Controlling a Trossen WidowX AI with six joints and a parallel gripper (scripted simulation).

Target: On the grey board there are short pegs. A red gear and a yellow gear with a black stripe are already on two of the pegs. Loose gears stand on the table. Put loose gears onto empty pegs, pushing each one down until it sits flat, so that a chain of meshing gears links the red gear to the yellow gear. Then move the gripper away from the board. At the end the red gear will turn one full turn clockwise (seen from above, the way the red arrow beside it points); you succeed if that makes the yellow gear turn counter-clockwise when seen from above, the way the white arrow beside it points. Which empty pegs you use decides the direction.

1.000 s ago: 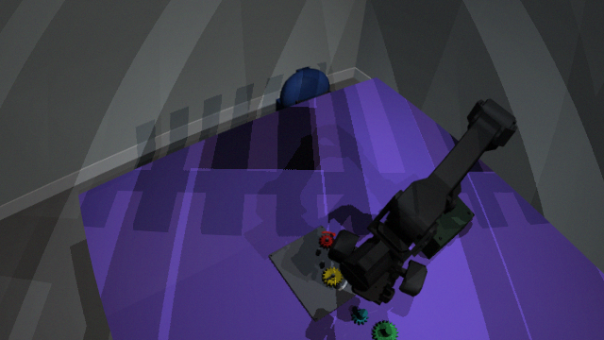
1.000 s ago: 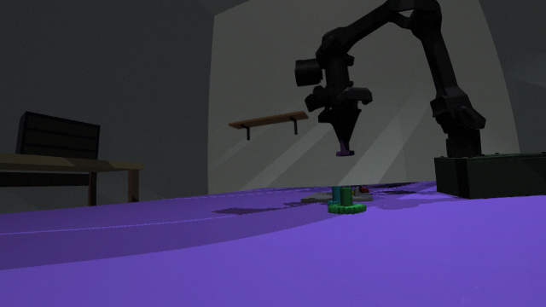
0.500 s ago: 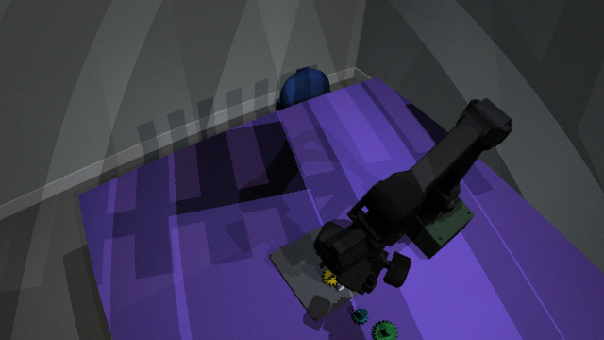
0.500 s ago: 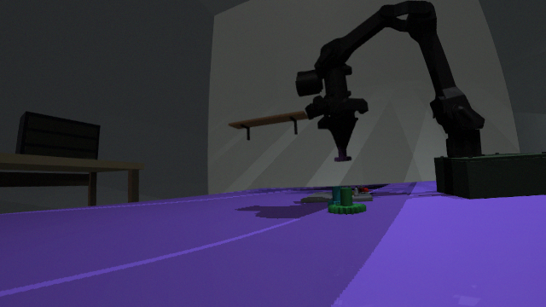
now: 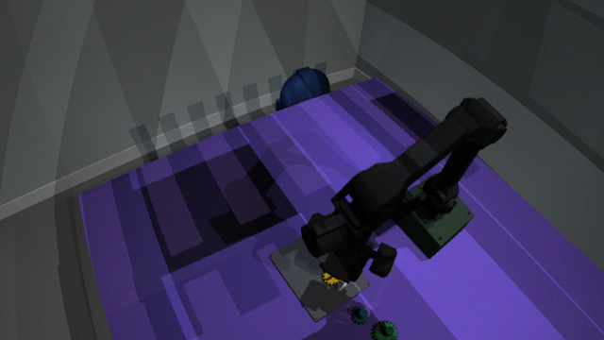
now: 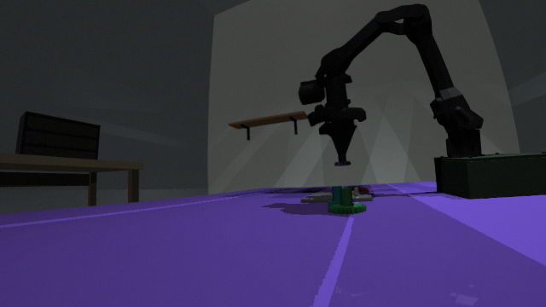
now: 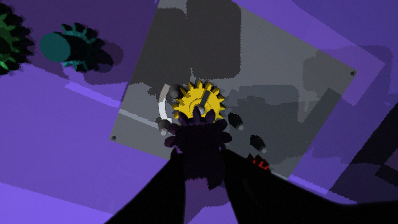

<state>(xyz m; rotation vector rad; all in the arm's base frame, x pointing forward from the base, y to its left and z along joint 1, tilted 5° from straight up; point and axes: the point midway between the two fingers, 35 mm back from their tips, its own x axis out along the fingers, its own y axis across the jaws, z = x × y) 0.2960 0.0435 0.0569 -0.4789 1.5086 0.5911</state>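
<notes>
My gripper tip is 20 mm past the red gear, 110 mm to the left of it and 100 mm above it. Also, from my gripper tip: teal gear (10 mm behind, 110 mm to the left, 100 mm below); dark purple gear (10 mm below); white arrow (20 mm behind, 20 mm to the left, 110 mm below).
</notes>
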